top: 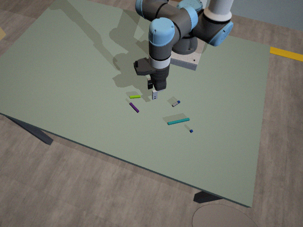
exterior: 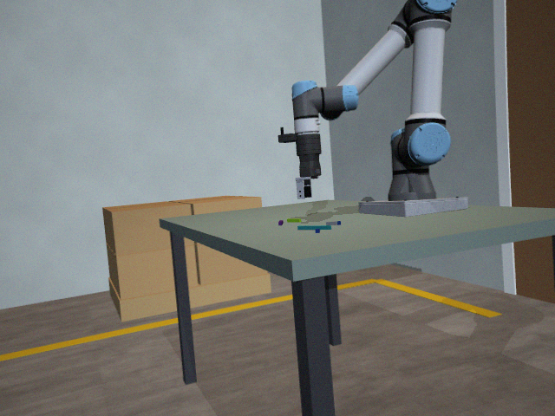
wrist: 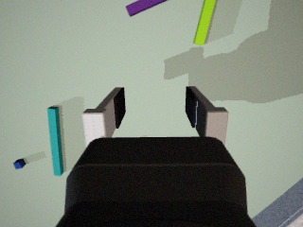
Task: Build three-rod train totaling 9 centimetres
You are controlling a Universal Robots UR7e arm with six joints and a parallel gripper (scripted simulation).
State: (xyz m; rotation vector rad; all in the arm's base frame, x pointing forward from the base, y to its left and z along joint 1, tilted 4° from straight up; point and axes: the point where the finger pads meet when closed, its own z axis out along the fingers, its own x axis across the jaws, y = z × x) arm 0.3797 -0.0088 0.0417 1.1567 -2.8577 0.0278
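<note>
Right now my hand is 10 mm short of the lime rod, 90 mm to the left of it and 90 mm above it. The rest, counted from my hand: purple rod: 60 mm ahead, 60 mm to the right, 90 mm below; then turquoise rod: 40 mm ahead, 150 mm to the left, 90 mm below; then grey rod: 30 mm behind, 100 mm to the left, 90 mm below.
</note>
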